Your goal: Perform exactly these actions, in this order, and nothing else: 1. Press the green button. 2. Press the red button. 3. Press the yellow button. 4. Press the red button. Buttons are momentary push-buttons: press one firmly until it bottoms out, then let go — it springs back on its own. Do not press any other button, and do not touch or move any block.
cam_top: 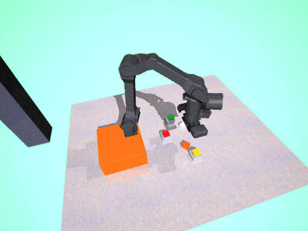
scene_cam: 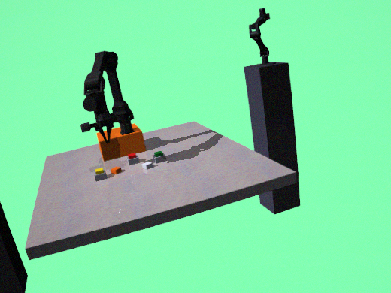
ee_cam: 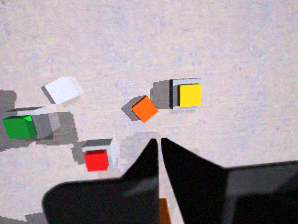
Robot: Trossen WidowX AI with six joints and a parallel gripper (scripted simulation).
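The red button is 100 mm below my gripper tip, 90 mm to the left of it and 80 mm behind it. The rest, counted from my gripper tip: orange block: 120 mm below, 10 mm to the left; then white block: 140 mm to the left, 120 mm below, 40 mm ahead; then yellow button: 100 mm below, 60 mm to the right, 20 mm ahead.
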